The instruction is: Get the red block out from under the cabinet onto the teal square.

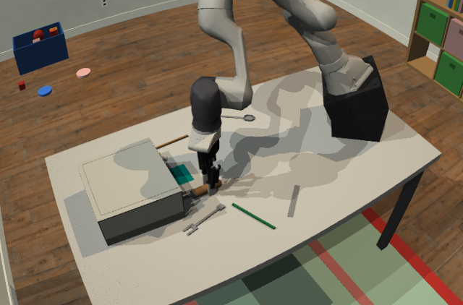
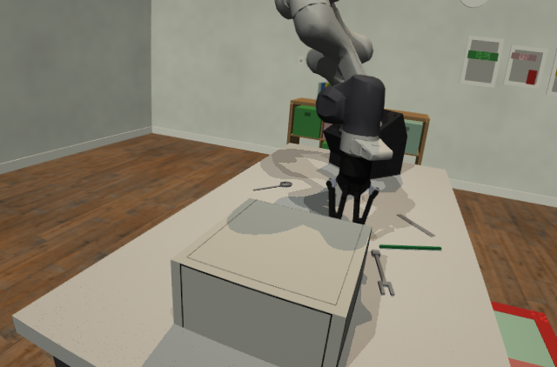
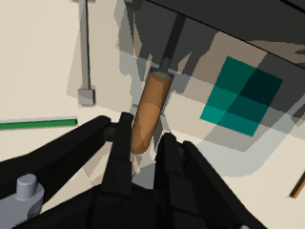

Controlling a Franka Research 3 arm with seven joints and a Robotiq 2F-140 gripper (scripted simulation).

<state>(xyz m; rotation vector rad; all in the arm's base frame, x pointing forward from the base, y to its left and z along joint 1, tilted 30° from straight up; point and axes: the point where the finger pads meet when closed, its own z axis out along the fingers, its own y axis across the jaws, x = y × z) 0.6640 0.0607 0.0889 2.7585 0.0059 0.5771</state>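
My hand is 60 mm short of the teal square, 130 mm to the left of it and 40 mm above it. Also, from my hand: tool with grey shaft (140 mm ahead, 40 mm to the right, 20 mm below); grey forked tool (80 mm ahead, 100 mm to the left, 30 mm below); green stick (60 mm behind, 180 mm to the left, 30 mm below).
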